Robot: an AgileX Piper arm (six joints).
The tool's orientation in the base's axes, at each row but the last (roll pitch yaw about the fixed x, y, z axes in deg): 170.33, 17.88, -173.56; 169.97, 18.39, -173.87; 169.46, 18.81, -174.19; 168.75, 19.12, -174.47; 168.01, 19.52, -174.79; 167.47, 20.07, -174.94; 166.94, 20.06, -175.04; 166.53, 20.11, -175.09; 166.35, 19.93, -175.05
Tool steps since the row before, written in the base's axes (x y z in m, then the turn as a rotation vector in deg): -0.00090, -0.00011, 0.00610, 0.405, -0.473, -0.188; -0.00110, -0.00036, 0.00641, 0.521, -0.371, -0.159; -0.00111, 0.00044, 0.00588, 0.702, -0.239, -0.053; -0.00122, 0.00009, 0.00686, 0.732, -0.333, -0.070; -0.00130, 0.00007, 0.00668, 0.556, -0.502, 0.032; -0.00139, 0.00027, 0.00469, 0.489, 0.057, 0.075; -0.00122, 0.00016, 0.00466, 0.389, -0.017, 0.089; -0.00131, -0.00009, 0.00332, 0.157, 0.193, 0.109; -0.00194, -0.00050, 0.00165, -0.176, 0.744, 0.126
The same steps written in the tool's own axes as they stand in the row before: -0.00101, 0.00101, -0.00600, -0.275, -0.556, 0.196; -0.00095, 0.00088, -0.00638, -0.404, -0.471, 0.223; -0.00089, 0.00162, -0.00571, -0.621, -0.353, 0.207; -0.00111, 0.00154, -0.00670, -0.635, -0.452, 0.210; -0.00102, 0.00158, -0.00654, -0.490, -0.567, 0.022; -0.00033, 0.00144, -0.00467, -0.488, -0.008, 0.099; -0.00047, 0.00134, -0.00461, -0.393, -0.060, 0.036; 0.00009, 0.00085, -0.00347, -0.200, 0.184, 0.000; 0.00130, 0.00020, -0.00224, 0.062, 0.772, 0.027
